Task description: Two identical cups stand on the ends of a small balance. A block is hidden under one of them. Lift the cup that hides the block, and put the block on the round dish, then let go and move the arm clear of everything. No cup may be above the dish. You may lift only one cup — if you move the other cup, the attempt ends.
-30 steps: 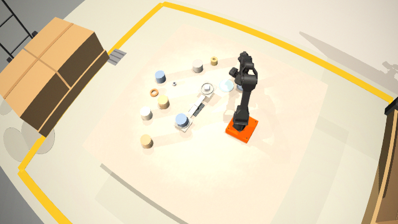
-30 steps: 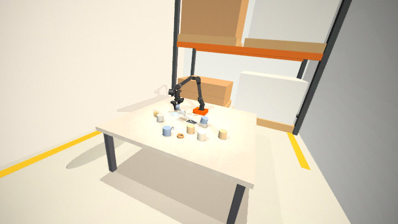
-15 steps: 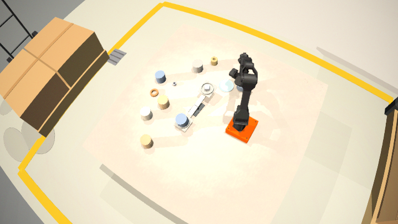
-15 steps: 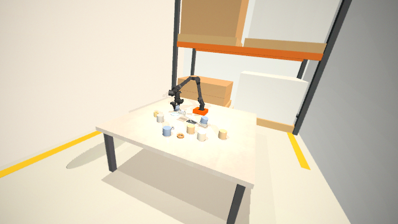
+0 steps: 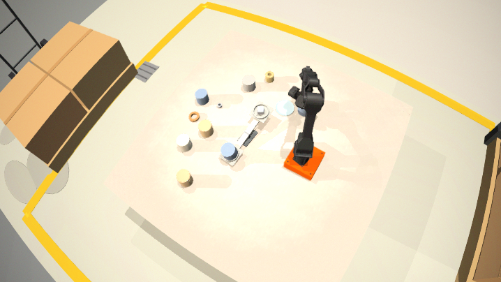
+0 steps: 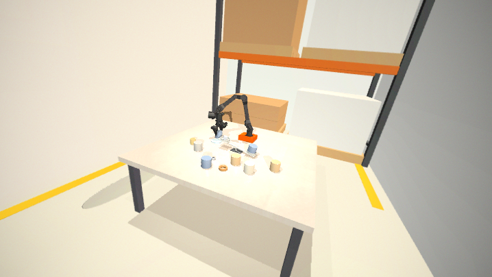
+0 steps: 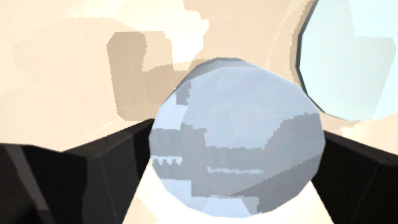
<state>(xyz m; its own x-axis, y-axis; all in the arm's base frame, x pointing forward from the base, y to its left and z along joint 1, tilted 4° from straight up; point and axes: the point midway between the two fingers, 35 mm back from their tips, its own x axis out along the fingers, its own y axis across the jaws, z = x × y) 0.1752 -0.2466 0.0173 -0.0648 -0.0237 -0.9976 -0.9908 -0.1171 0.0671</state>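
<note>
My gripper tip is 190 mm to the right of the pale grey block, 130 mm short of it and 60 mm below it. The rest, counted from my gripper tip: pale blue round dish 90 mm ahead, 60 mm to the left, 30 mm below; balance 320 mm to the left, 120 mm ahead, 10 mm above; small nut 370 mm ahead, 280 mm to the left, 20 mm below.
</note>
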